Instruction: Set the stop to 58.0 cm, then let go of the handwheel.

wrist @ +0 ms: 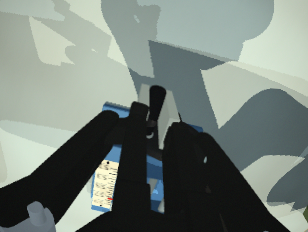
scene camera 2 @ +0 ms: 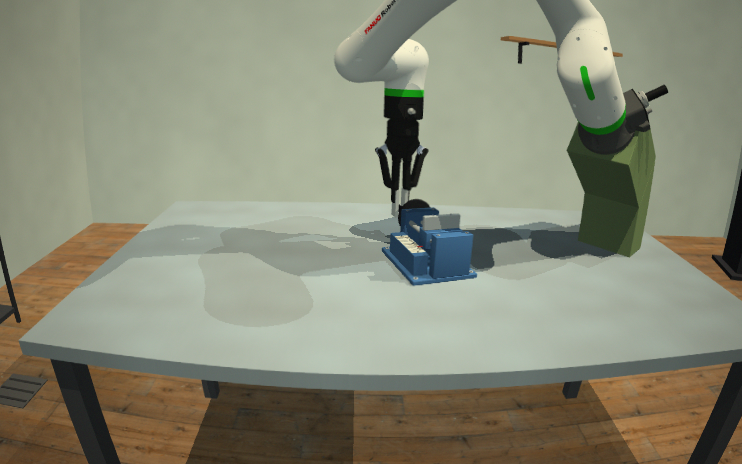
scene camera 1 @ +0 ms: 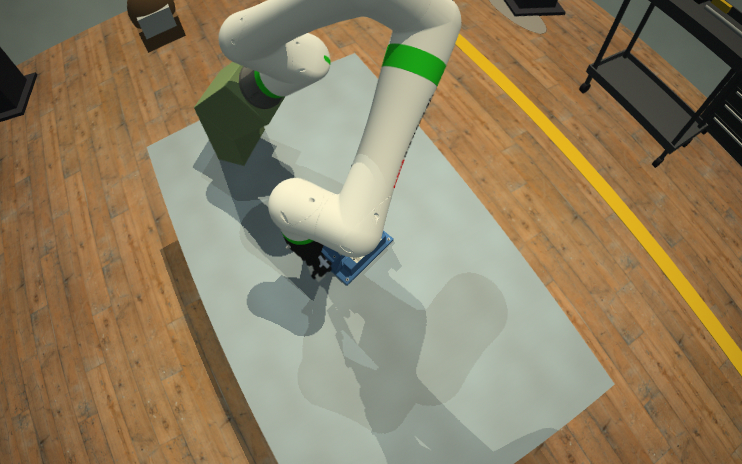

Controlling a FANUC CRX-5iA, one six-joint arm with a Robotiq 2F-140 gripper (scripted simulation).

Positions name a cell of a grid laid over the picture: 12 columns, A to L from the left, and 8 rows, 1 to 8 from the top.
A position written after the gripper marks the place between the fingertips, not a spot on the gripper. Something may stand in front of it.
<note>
In view: the gripper (scene camera 2: G4).
The gripper shows as well in the wrist view (wrist: F4).
</note>
